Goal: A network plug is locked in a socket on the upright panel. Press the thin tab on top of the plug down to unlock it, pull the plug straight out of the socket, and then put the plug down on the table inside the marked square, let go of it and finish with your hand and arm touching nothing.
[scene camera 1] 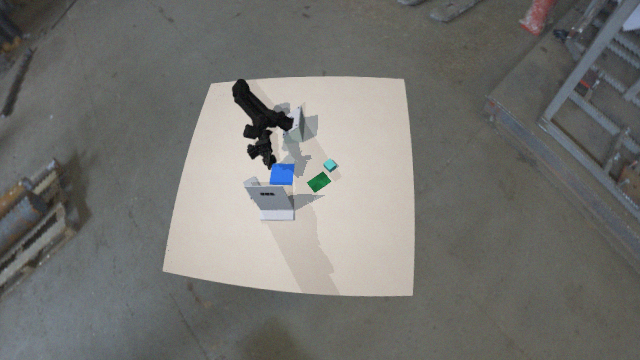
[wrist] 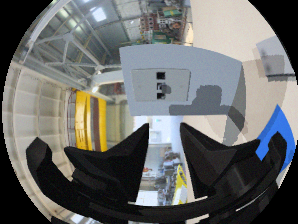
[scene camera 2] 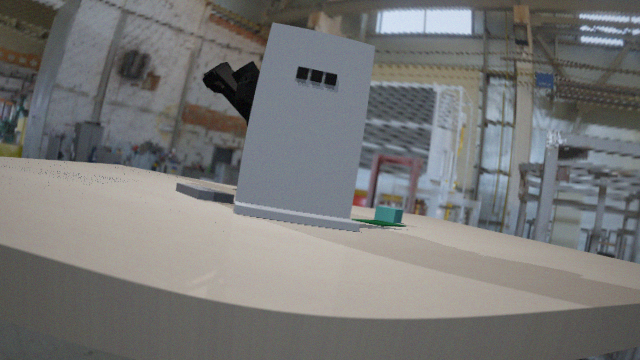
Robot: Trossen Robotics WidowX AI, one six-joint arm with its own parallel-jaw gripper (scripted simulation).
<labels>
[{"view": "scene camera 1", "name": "grey upright panel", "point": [272, 200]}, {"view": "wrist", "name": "my gripper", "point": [164, 126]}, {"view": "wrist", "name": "grey upright panel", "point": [199, 82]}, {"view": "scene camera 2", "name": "grey upright panel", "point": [301, 156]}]
</labels>
